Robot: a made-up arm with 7 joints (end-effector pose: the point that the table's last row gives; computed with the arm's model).
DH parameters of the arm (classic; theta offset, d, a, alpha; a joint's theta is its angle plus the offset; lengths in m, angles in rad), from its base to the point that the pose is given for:
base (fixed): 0 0 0 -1.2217
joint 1: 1.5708 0 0 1.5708
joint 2: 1.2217 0 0 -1.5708
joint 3: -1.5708 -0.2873 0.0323 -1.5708
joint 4: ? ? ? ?
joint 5: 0 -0.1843 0 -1.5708
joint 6: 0 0 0 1.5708
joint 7: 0 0 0 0
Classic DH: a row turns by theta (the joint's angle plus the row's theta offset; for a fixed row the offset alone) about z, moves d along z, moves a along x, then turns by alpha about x.
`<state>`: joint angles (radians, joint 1 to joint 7).
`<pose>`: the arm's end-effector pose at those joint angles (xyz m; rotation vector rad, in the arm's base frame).
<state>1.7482 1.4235 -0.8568 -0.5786 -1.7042 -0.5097 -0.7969</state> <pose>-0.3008 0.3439 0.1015 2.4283 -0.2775 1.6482</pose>
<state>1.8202 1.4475 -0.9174 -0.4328 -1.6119 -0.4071 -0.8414</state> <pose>-0.2792 0.3527 0.1444 2.4334 -0.4149 1.4629</pose>
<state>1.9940 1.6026 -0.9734 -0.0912 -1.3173 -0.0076 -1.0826</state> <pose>-0.1600 0.3967 0.2034 2.0279 -0.6992 0.9349</pose>
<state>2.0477 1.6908 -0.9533 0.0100 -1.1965 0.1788 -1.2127</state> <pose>-0.1030 0.4136 0.2015 1.7749 -0.7587 0.7009</pose>
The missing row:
joint 4: 0 0 -0.0223 1.5708
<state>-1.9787 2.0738 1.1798 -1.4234 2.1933 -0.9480 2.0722</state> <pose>-0.2565 0.2922 0.0818 1.1600 -0.5950 2.1169</pose>
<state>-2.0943 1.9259 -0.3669 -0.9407 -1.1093 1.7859 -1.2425</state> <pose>-0.0284 0.3329 0.2965 1.0310 0.5507 1.1009</pose>
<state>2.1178 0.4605 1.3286 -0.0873 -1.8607 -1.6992 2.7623</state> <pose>-0.4022 -0.0082 0.2499 0.5378 0.4332 2.7533</pose>
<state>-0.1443 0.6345 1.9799 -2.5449 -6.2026 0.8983 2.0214</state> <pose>-0.0461 0.2040 -0.0421 0.4914 2.3027 -0.9476</pose>
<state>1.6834 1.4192 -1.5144 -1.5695 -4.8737 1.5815 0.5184</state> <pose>-0.3376 0.1490 0.0818 0.0289 3.1181 0.3593</pose>
